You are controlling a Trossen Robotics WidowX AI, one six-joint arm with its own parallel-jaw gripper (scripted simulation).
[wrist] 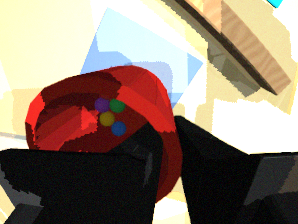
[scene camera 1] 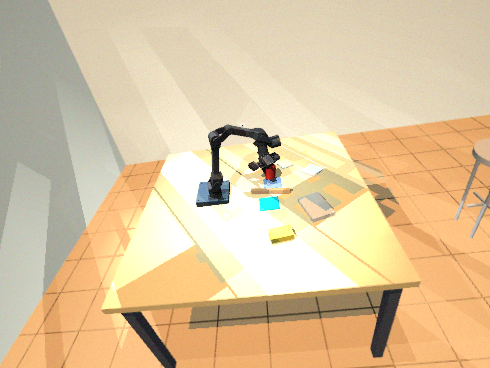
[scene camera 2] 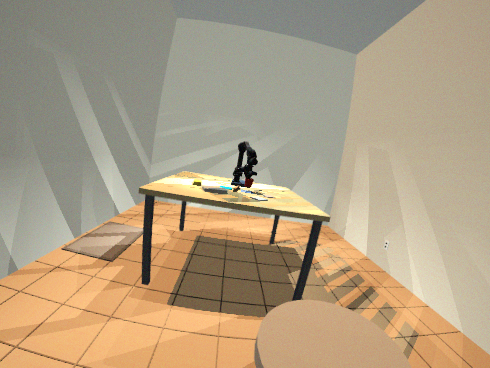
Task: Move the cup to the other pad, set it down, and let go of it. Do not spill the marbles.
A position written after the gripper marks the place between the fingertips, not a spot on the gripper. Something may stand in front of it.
In view: the gripper [wrist: 168, 122], a red cup [wrist: 63, 117] and a pale blue pad [wrist: 118, 40].
